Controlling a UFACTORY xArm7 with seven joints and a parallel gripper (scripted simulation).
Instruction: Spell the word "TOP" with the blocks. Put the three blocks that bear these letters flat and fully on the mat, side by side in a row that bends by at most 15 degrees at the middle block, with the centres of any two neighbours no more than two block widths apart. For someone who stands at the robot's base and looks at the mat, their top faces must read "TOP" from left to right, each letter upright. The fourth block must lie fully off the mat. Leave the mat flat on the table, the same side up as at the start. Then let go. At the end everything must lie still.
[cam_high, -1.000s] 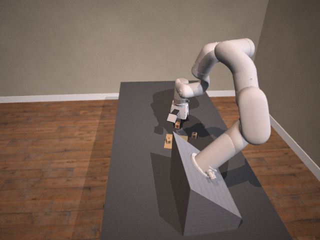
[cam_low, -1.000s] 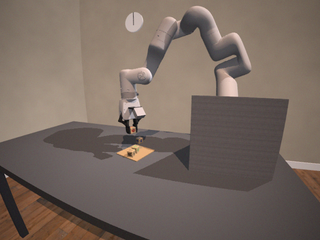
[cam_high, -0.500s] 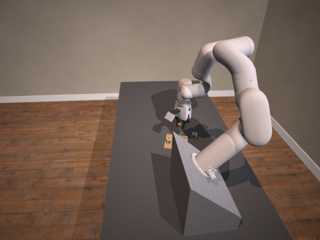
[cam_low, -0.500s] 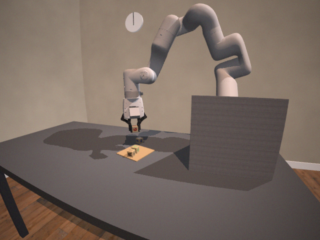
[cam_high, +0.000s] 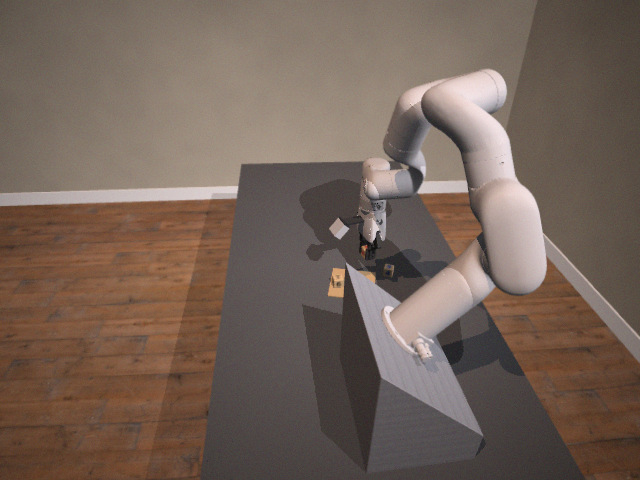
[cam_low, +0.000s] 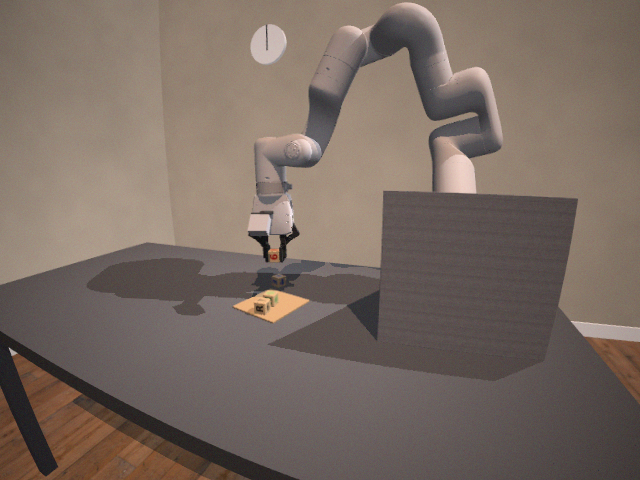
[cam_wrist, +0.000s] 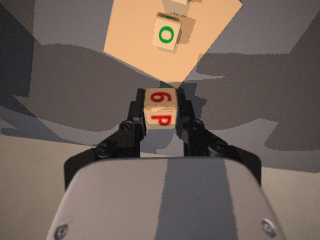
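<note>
My hand is 4 cm to the right of the tan mat and 12 cm above it. Also, from my hand: blue-lettered block: 3 cm ahead, 9 cm to the right, 11 cm below.
</note>
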